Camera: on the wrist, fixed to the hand. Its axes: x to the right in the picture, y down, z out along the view.
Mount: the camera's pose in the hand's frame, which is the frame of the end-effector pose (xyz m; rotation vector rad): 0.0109 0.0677 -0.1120 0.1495 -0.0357 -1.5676
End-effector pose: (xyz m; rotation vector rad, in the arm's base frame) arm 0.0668 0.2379 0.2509 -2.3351 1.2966 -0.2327
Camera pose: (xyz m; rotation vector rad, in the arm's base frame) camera -0.0189 0.1637 0.3173 -2.6094 -0.7835 -0.6795
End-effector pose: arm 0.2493 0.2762 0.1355 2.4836 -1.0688 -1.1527
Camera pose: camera 0.2998 0.2075 0.2354 -2.2918 -0.8363 0.9064
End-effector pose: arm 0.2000 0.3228 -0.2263 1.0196 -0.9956 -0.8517
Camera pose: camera 0.3163 0.3643 -0.1815 1.9055 -0.0821 -2.0456
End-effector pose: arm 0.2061 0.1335 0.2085 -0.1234 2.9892 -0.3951
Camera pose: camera 0.1760 0.2260 0.2968 2.2322 -2.0319 0.6219
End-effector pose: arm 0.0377 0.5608 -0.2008 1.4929 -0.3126 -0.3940
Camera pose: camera 0.1005 0.6589 -0.1402 1.6192 0.9206 -1.6356
